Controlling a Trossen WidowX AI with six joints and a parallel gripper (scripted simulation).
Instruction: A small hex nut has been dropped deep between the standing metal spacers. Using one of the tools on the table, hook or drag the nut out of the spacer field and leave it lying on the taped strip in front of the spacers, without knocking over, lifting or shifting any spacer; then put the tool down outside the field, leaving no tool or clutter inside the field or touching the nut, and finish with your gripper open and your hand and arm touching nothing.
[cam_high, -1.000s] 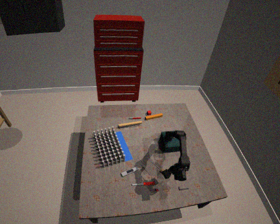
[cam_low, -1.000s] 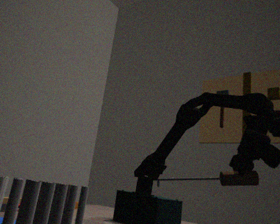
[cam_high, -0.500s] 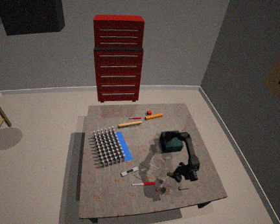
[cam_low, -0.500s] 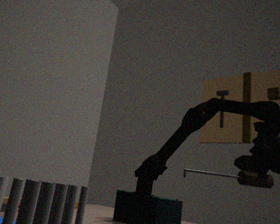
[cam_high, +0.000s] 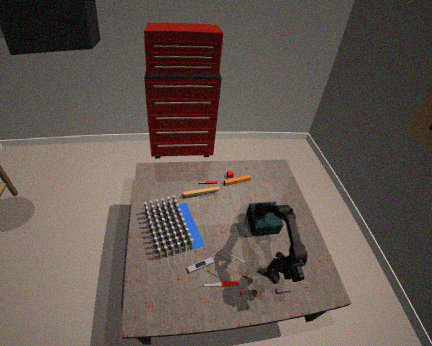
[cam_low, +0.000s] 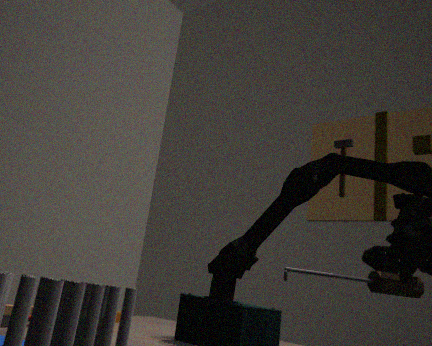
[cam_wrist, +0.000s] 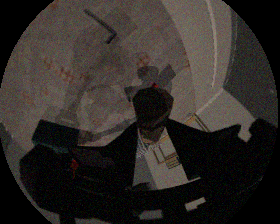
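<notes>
Right now the hook tool is 80 mm ahead of my gripper tip, 60 mm to the right of it and 10 mm below it. Also, from my gripper tip: blue taped strip: 350 mm ahead, 460 mm to the right, 170 mm below; then red bit: 100 mm ahead, 40 mm to the left, 160 mm below; then orange block: 50 mm behind, 830 mm to the right, 160 mm below.
</notes>
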